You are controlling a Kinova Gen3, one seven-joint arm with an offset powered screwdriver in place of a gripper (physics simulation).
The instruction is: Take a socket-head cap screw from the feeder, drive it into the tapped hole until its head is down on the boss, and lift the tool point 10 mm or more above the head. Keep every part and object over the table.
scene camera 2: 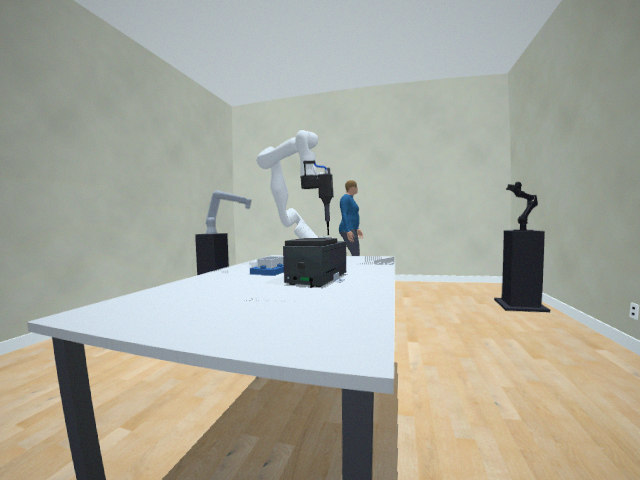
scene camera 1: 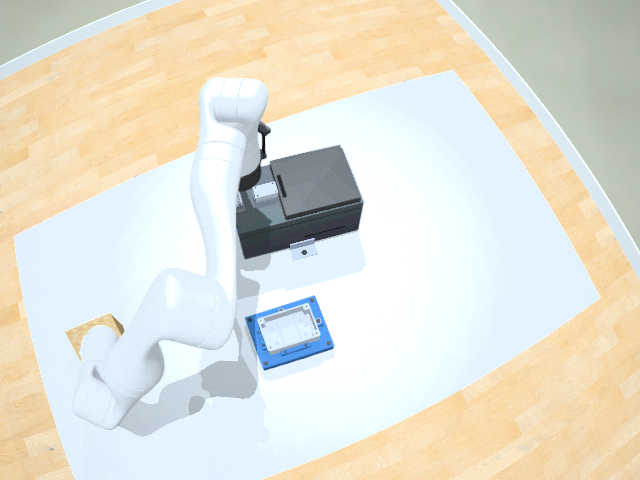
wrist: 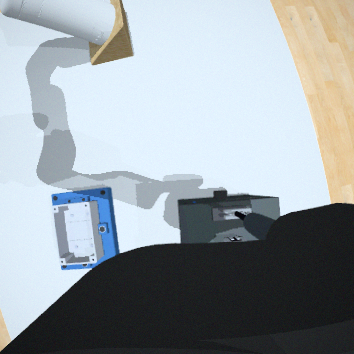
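My gripper, a black powered screwdriver (scene camera 2: 327, 232) (wrist: 238, 215), points straight down, its tip above the feeder's nest end; the arm hides the tip in scene camera 1. Whether a screw is on the bit is too small to tell. The dark feeder (scene camera 1: 316, 180) (scene camera 2: 310, 262) (wrist: 192, 225) has a raised lid and light metal parts at its open end. No single screw can be made out. A white open housing (scene camera 1: 289, 329) (scene camera 2: 270, 261) (wrist: 79, 230) with corner bosses sits on a blue fixture plate (scene camera 1: 277, 360) (scene camera 2: 262, 271) (wrist: 108, 207). Which hole is the tapped one cannot be told.
A small metal bracket (scene camera 1: 303, 251) sits at the feeder's long side. The arm's base stands by a wooden block (scene camera 1: 116, 324) (wrist: 114, 52). A person in blue (scene camera 2: 349, 211) stands beyond the table (scene camera 2: 232, 320). Two other arms stand on black pedestals (scene camera 2: 211, 253) (scene camera 2: 523, 268).
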